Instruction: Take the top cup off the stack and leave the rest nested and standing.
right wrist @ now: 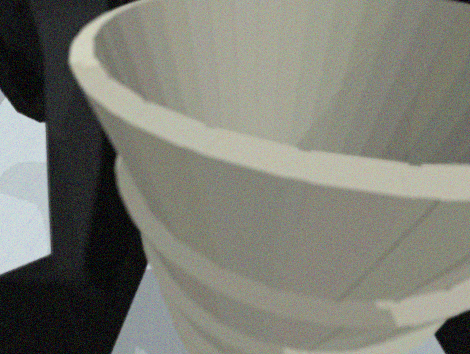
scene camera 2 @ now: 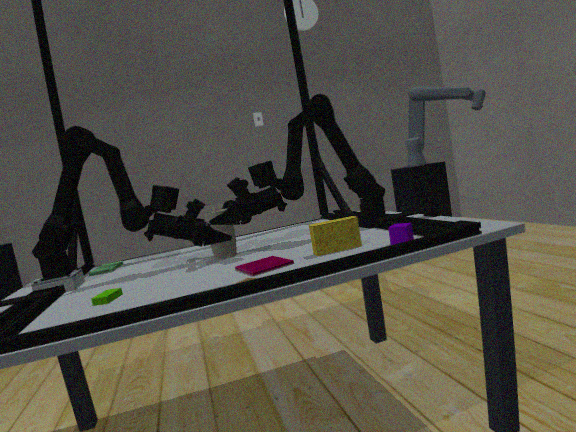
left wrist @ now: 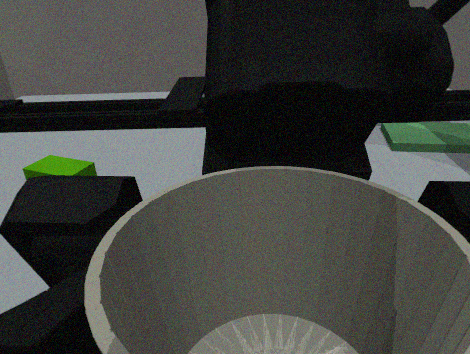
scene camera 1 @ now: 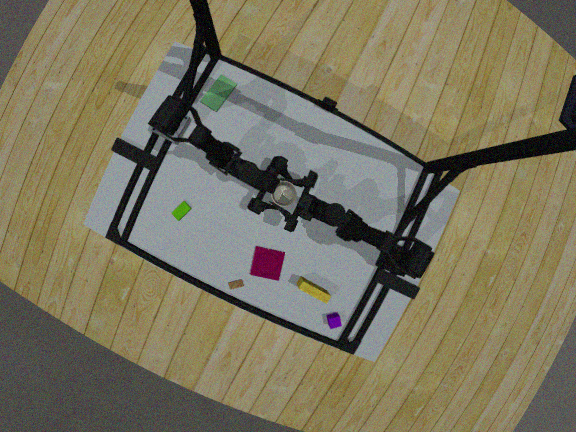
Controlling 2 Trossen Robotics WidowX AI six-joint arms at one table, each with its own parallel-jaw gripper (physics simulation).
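Frame: origin at the left arm's base, x ahead, y left, z up, level; millimetres.
Seen in the pictures: left gripper, fingertip midpoint: [right wrist: 354, 276] [scene camera 2: 208, 222] [left wrist: 265, 253] [scene camera 1: 274, 190]; right gripper, fingertip midpoint: [scene camera 2: 229, 236] [scene camera 1: 289, 197]; left arm's base, origin of the base link: [scene camera 2: 374, 216] [scene camera 1: 394, 258]; right arm's base, origin of the base link: [scene camera 2: 57, 276].
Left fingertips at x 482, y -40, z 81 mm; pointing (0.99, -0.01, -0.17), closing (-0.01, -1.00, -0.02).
Pixels of each thing's top centre, then the offset from my left fingertips to it. Level surfaces: height alone.
- grey table, its level: dz -102 mm
- top cup, middle of its top: [right wrist: 332, 14] [left wrist: 280, 242] [scene camera 2: 216, 210] [scene camera 1: 284, 193] dx -29, dy +0, dz +26 mm
- magenta square pad, middle of its top: [scene camera 2: 263, 263] [scene camera 1: 267, 263] dx -78, dy +228, dz -94 mm
- yellow block, middle of its top: [scene camera 2: 332, 220] [scene camera 1: 315, 292] dx -252, dy +246, dz -32 mm
- purple cube, middle of its top: [scene camera 2: 399, 225] [scene camera 1: 335, 322] dx -374, dy +327, dz -62 mm
- small tan piece, middle of its top: [scene camera 1: 236, 284] dx -9, dy +339, dz -94 mm
- bright green block, middle of its top: [left wrist: 58, 165] [scene camera 2: 106, 293] [scene camera 1: 180, 211] dx +257, dy +183, dz -87 mm
- pale green pad, middle of its top: [left wrist: 441, 132] [scene camera 2: 106, 266] [scene camera 1: 218, 92] dx +314, dy -235, dz -92 mm
A stack of nested beige cups [scene camera 1: 285, 194] [scene camera 2: 225, 249] stands upright in the middle of the grey table [scene camera 1: 213, 240] [scene camera 2: 179, 279]. My left gripper [scene camera 1: 295, 198] [scene camera 2: 222, 219] reaches in from the right and is shut on the top cup [left wrist: 255, 253] [right wrist: 255, 225] at its rim. My right gripper [scene camera 1: 273, 189] [scene camera 2: 213, 237] comes from the left, open, with its fingers on either side of the stack lower down. In the right wrist view the rim of the cup below [right wrist: 198, 281] shows just under the top cup. I cannot tell whether the top cup has risen.
A magenta square pad [scene camera 1: 267, 262] [scene camera 2: 264, 264], a yellow block [scene camera 1: 314, 290] [scene camera 2: 334, 235], a purple cube [scene camera 1: 333, 320] [scene camera 2: 400, 233] and a small tan piece [scene camera 1: 236, 284] lie toward the front. A bright green block [scene camera 1: 181, 210] [scene camera 2: 107, 296] and a pale green pad [scene camera 1: 219, 93] [scene camera 2: 106, 267] lie left.
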